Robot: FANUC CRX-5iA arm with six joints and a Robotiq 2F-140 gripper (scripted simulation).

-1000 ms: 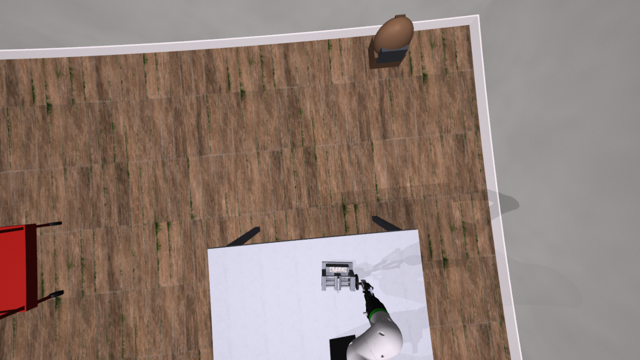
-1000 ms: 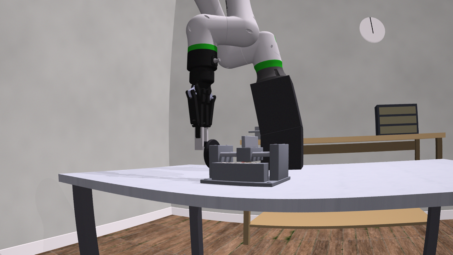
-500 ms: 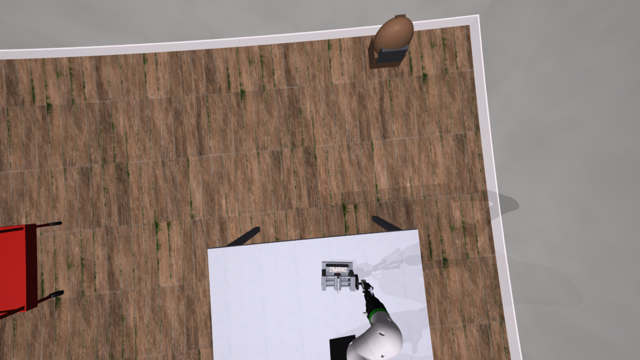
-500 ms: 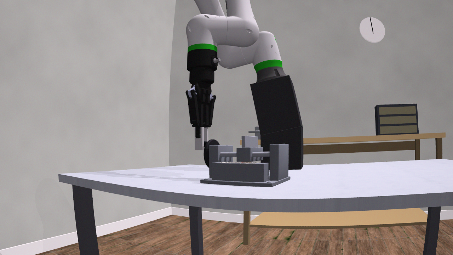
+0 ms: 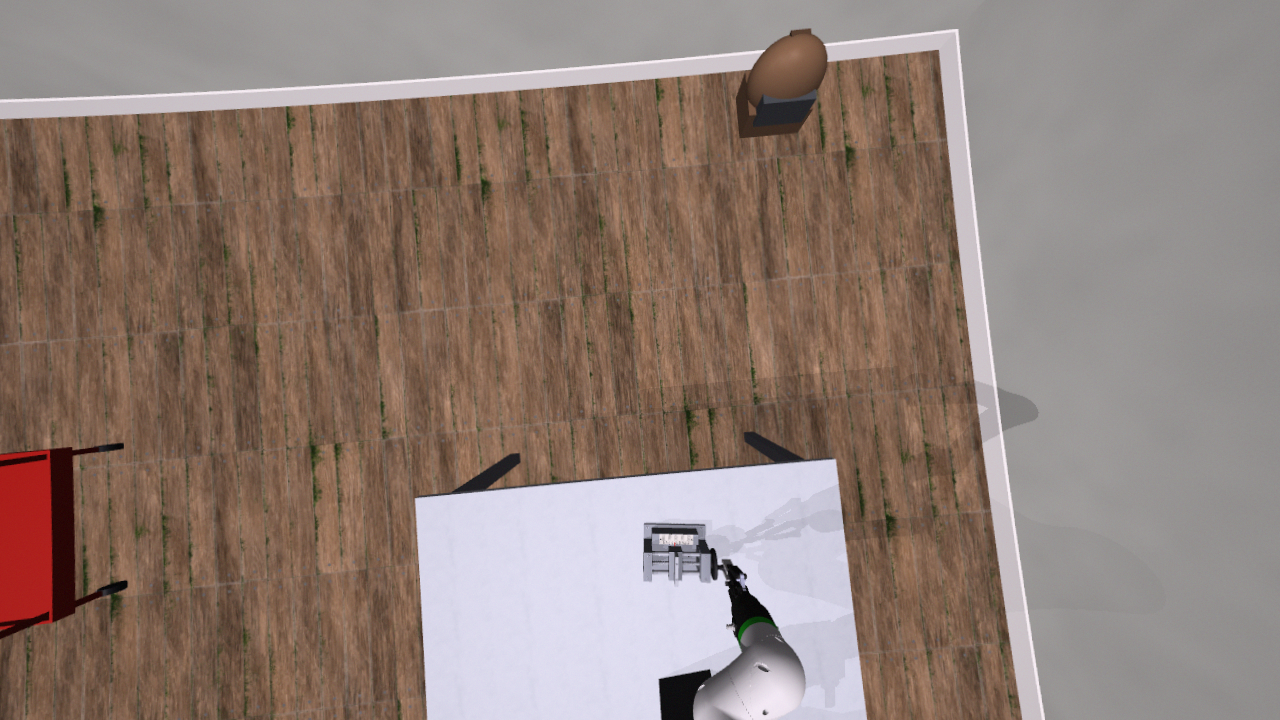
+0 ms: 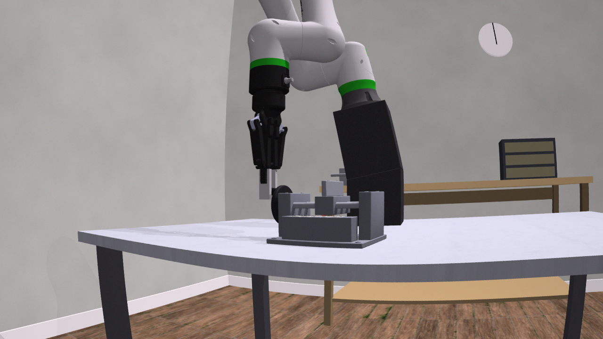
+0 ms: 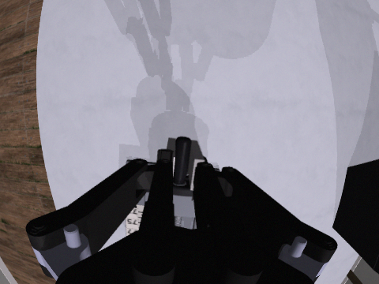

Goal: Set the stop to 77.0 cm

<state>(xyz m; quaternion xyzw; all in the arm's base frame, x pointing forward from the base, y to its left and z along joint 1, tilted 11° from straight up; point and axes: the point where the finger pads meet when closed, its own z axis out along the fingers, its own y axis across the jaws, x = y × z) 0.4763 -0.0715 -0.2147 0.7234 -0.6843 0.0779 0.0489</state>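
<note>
The crank handle lies 2 cm below my hand. The rest, counted from my hand: handwheel: 2 cm to the left, 2 cm below; then stop carriage: 15 cm to the left, 3 cm below.
</note>
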